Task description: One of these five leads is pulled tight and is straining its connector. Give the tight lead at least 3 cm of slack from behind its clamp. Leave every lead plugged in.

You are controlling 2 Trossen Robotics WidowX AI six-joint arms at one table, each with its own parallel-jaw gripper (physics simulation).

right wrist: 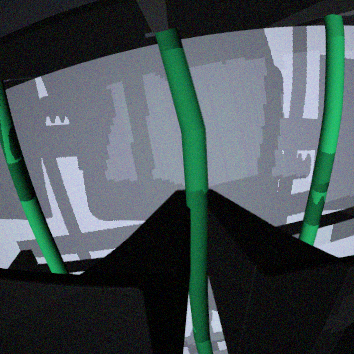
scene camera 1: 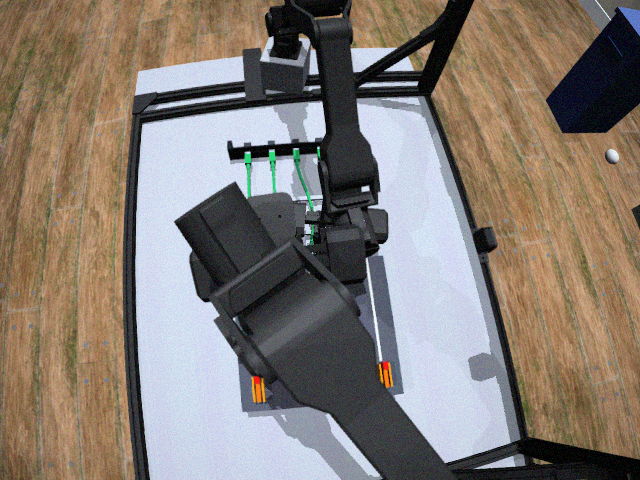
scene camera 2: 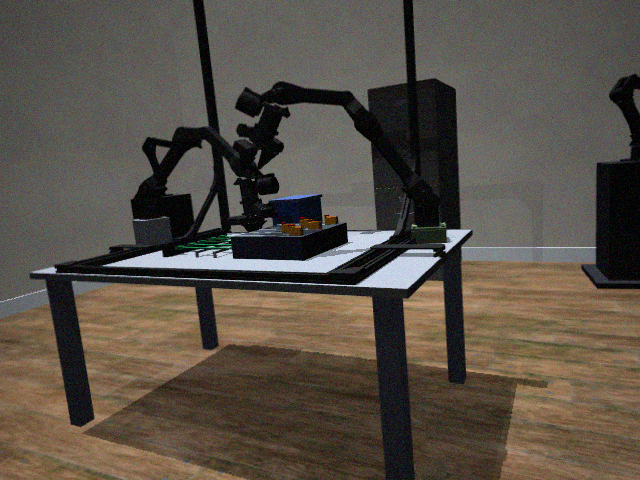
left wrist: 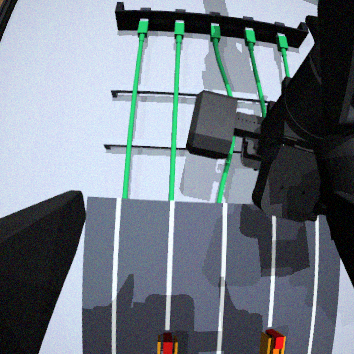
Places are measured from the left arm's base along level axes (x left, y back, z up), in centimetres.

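Pixels of known places: left gripper, fingertip midpoint: (scene camera 2: 250, 170) (left wrist: 210, 205); right gripper, fingertip midpoint: (right wrist: 193, 202) (left wrist: 257, 166); left arm's base at its link origin: (scene camera 2: 428, 225); right arm's base at its link origin: (scene camera 1: 286, 49) (scene camera 2: 150, 218).
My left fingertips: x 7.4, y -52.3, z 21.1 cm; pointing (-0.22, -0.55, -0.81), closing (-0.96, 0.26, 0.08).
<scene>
Ahead of a thing's pixels: the offset from my left fingertips to its top centre. "pt": to the spot under its first point.
Five green leads run from a black connector bar {pt dx -12.6, dy -27.5, dz -22.9 cm} (left wrist: 211, 22) (scene camera 1: 270, 150) to a dark grey clamp block {pt dx +3.8, dy +0.6, dz -19.1 cm} (left wrist: 140, 246). All five stay plugged in. My right gripper (right wrist: 193, 202) (left wrist: 257, 166) (scene camera 1: 311, 230) (scene camera 2: 252, 214) is shut on the third lead (right wrist: 191, 123) (left wrist: 219, 63) (scene camera 1: 303, 183), between the bar and the block. That lead bows sideways and bends at the fingers. The two leads on the left (left wrist: 133, 105) (left wrist: 174, 105) run straight. My left gripper (scene camera 2: 267, 154) is open and empty, held high above the block.
Two thin black rails (left wrist: 147, 94) (left wrist: 140, 147) cross under the leads. Orange and red clamps (left wrist: 168, 344) (left wrist: 273, 341) (scene camera 1: 257, 388) (scene camera 1: 385, 373) sit at the block's near end. A black frame (scene camera 1: 132, 238) borders the table. A grey box (scene camera 1: 285, 71) stands at the right arm's base.
</scene>
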